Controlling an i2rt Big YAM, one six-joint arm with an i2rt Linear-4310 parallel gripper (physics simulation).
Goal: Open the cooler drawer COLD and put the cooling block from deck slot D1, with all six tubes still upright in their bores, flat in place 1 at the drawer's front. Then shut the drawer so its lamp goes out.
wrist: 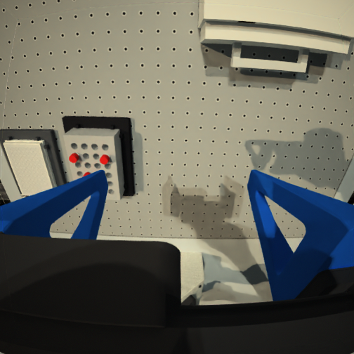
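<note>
The grey cooling block sits in its black slot frame at the left. Three red tube caps show on it; its lower part is partly hidden behind my left finger. The slot label is not readable. The cooler drawer is at the upper right, with its pale bar handle facing down the view, below the cooler body. The drawer looks shut or nearly so. Its name and lamp do not show. My gripper is wide open and empty, right of the block and below the drawer handle in the view.
A dark frame holding a white textured slab lies left of the block. The perforated deck stretches beneath, with shadows of the arm and gripper on it. A pale object shows between the fingers at the bottom, beyond the deck's edge.
</note>
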